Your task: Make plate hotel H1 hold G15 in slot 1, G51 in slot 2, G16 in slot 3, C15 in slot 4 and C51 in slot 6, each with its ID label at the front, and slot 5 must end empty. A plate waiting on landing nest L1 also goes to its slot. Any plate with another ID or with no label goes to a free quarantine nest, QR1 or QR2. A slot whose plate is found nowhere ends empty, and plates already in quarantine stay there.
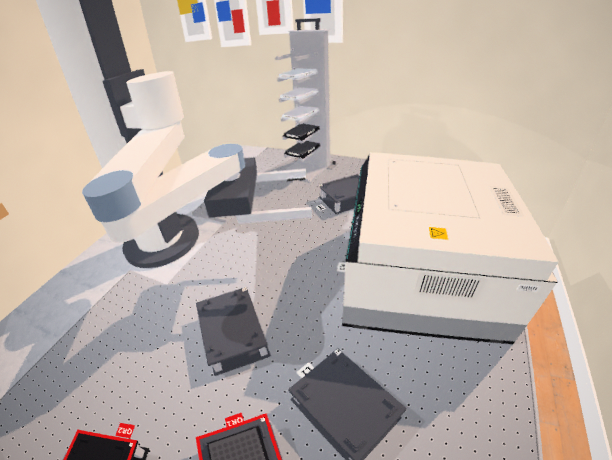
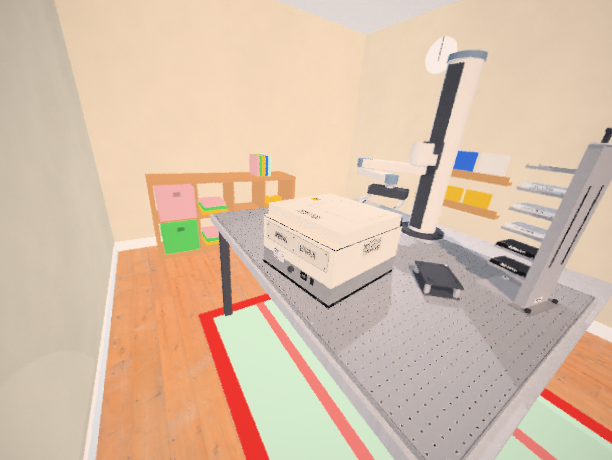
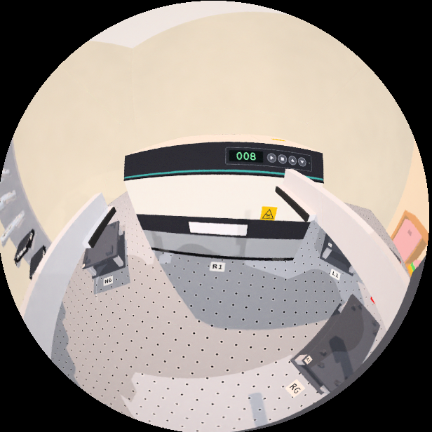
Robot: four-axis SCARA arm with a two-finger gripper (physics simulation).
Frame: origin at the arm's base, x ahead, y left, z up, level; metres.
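Where they show: gripper, between the fingertips: [image 1: 308, 190] [image 2: 377, 203]; arm's base, origin of its link: [image 1: 161, 240] [image 2: 420, 231].
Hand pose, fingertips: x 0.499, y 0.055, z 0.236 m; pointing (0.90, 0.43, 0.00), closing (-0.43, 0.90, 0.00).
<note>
Things, the pixels of their top centre, and the offset from my fingertips. "pt": a spot on its surface instead.
- top shelf, centre of its top: [image 1: 306, 54] [image 2: 552, 168] 0.182 m back, 0.473 m left, 0.225 m up
- Landing nest L1, centre of its top: [image 1: 346, 398] 0.193 m ahead, 0.337 m right, 0.167 m down
- Red-framed QR1, a spot on its surface: [image 1: 199, 445] pt 0.000 m ahead, 0.497 m right, 0.173 m down
- red-framed QR2, a spot on its surface: [image 1: 102, 434] pt 0.165 m back, 0.562 m right, 0.173 m down
- cream R1 machine, centre of its top: [image 1: 446, 194] [image 2: 334, 208] 0.290 m ahead, 0.046 m left, 0.022 m up
- Dark nest N6, centre of its top: [image 1: 348, 185] [image 2: 437, 271] 0.004 m ahead, 0.333 m left, 0.167 m down
- Dark nest RG, centre of its top: [image 1: 227, 319] 0.082 m back, 0.268 m right, 0.163 m down
Hotel H1 [image 1: 317, 100] [image 2: 570, 220] is a tall grey tower with six levels. The two lowest hold black plates [image 1: 301, 132] [image 1: 302, 149], the three above hold clear plates [image 1: 298, 95], and the top shelf [image 1: 300, 56] looks bare. ID labels are too small to read. My gripper [image 1: 307, 194] [image 3: 191, 186] is open and empty, in front of the R1 machine and above table height. Landing nest L1 [image 1: 347, 405] [image 3: 336, 256] shows a dark top with corner guides and no visible plate. Red-framed QR1 [image 1: 199, 445] surrounds a dark gridded surface; red-framed QR2 [image 1: 102, 434] surrounds a black surface, both cut off.
The cream R1 machine [image 1: 440, 200] [image 2: 332, 220] [image 3: 215, 197] shows 008 on its display. Dark nest N6 [image 1: 342, 192] [image 3: 104, 250] stands between it and the hotel. Dark nest RG [image 1: 232, 330] [image 3: 345, 340] stands near the arm's base [image 1: 160, 250].
</note>
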